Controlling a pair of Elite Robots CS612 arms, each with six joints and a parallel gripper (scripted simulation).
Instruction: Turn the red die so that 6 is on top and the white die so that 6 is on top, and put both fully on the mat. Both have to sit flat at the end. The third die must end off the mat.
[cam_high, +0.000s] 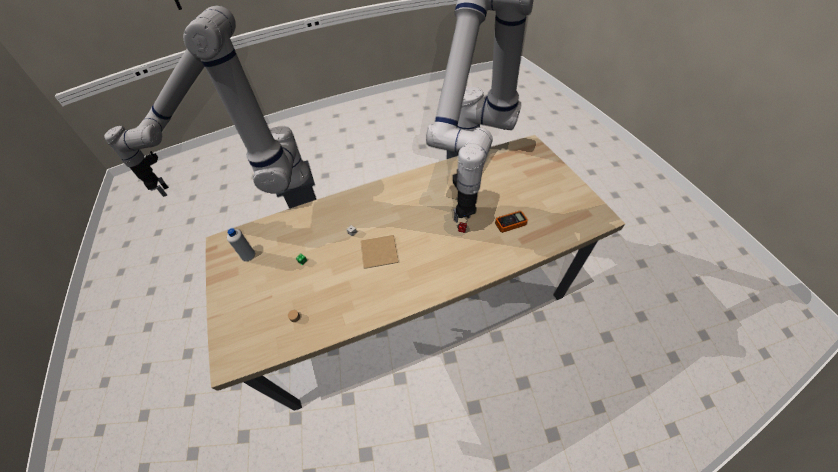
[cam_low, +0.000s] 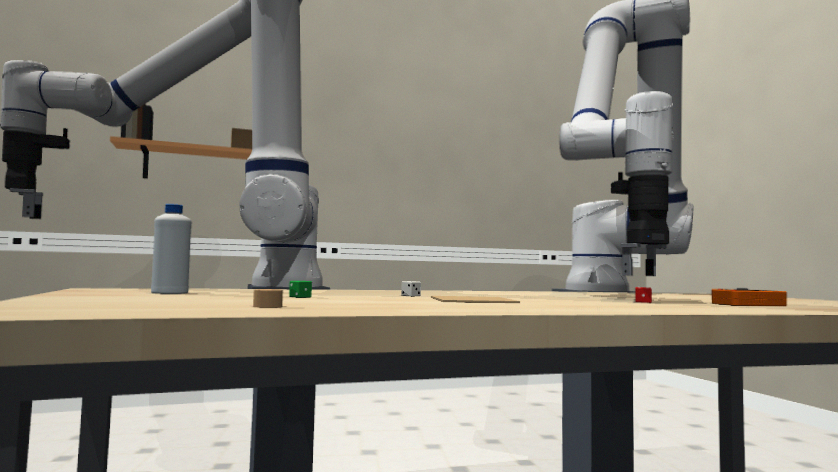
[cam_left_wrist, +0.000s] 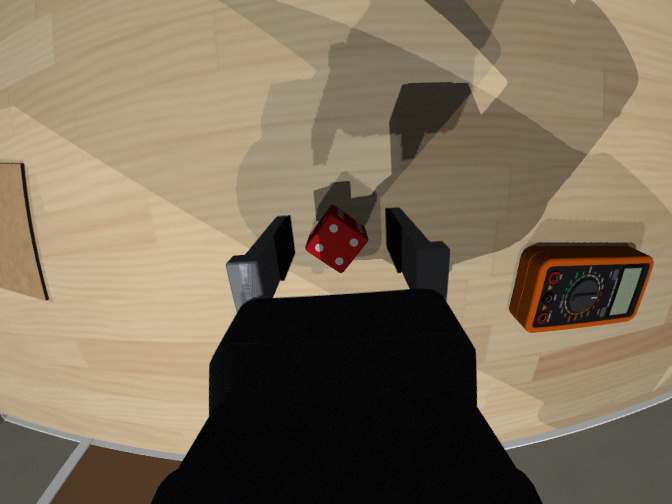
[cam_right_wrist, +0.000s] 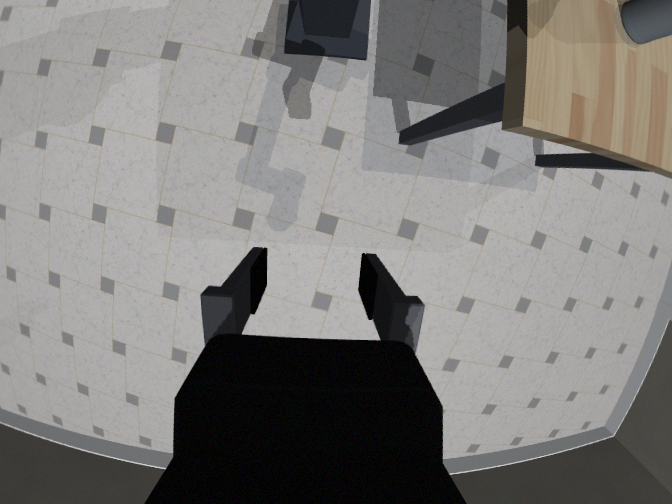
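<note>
Now: the red die 60 mm below my left hand and 20 mm ahead of it. Round my left hand: white die: 450 mm to the right, 120 mm behind, 60 mm below; brown mat: 360 mm to the right, 70 mm below, 20 mm ahead; orange multimeter: 210 mm to the left, 50 mm below, 50 mm ahead.
</note>
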